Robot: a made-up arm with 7 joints.
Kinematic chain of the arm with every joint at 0, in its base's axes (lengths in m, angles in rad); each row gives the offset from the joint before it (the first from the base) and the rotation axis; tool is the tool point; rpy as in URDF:
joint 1: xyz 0 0 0.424 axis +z
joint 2: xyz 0 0 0 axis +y
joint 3: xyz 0 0 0.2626 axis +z
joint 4: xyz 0.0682 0 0 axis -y
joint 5: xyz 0.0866 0 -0.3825 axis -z
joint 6: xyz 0 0 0 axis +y
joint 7: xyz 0.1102 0 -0.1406 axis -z
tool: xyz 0 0 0 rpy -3.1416 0 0
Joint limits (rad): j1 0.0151..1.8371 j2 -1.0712..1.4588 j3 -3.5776..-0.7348 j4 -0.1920..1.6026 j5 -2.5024..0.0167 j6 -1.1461..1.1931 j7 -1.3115..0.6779
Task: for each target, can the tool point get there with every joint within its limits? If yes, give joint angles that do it. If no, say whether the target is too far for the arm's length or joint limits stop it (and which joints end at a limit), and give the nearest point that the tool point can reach.
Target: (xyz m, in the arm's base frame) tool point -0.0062 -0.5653 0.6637
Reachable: yes | joints 0.8123 -0.1148 -2.5268 1.0861 -0.5467 -0.7916 0.5250
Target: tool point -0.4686 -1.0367 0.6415
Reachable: no: too far | nearest point -0.3050 -0.6748 0.5656 | short by 0.404 m
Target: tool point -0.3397 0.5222 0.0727
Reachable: no: joint limits stop it (at a limit: joint 1, joint 2, joint 3, joint 6) | nearest point -0.3645 0.3284 0.0466 | short by 0.197 m
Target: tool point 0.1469 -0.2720 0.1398
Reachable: yes | joints 0.2973 0.4971 -1.1553 0.3691 -1.4695 0.3765 -0.9702
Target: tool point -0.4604 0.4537 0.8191
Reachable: no: joint limits stop it (at a limit: joint 1, joint 3, joint 6) | nearest point -0.4536 0.3331 0.8148 | short by 0.121 m
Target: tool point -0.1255 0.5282 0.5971
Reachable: no: joint limits stop it (at a limit: joint 1, joint 3, joint 4, joint 6) | nearest point -0.0024 0.5528 0.5943 | short by 0.126 m
